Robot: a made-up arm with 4 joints.
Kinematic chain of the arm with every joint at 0, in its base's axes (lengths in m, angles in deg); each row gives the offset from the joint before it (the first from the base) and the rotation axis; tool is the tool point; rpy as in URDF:
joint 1: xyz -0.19 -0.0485 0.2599 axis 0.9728 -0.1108 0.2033
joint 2: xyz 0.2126 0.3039 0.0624 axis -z
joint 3: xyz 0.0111 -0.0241 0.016 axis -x
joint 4: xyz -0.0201 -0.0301 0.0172 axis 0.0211 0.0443 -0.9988
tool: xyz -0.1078 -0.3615 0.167 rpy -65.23 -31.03 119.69
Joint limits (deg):
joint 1: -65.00..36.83
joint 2: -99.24..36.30
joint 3: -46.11..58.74
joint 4: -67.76..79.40
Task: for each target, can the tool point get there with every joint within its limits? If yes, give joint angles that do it. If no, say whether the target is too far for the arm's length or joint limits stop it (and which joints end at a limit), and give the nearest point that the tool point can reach.
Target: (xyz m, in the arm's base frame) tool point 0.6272 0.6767 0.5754
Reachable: no: too far | nearest point 0.3891 0.4938 0.4885 | short by 0.313 m
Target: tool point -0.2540 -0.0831 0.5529
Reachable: yes | joints 13.89 -39.22 24.34 63.94
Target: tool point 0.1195 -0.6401 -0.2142
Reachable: no: joint limits stop it (at a limit: joint 3) | nearest point 0.0883 -0.2057 0.1965 | short by 0.599 m
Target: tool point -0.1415 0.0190 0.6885
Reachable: yes | joints 0.75 -36.56 48.20 27.59
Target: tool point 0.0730 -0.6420 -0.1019
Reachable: no: joint limits stop it (at a limit: joint 3) | nearest point 0.0677 -0.2179 0.2102 | short by 0.527 m
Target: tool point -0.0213 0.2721 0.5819
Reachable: yes | joints -37.87 3.55 36.89 -4.72
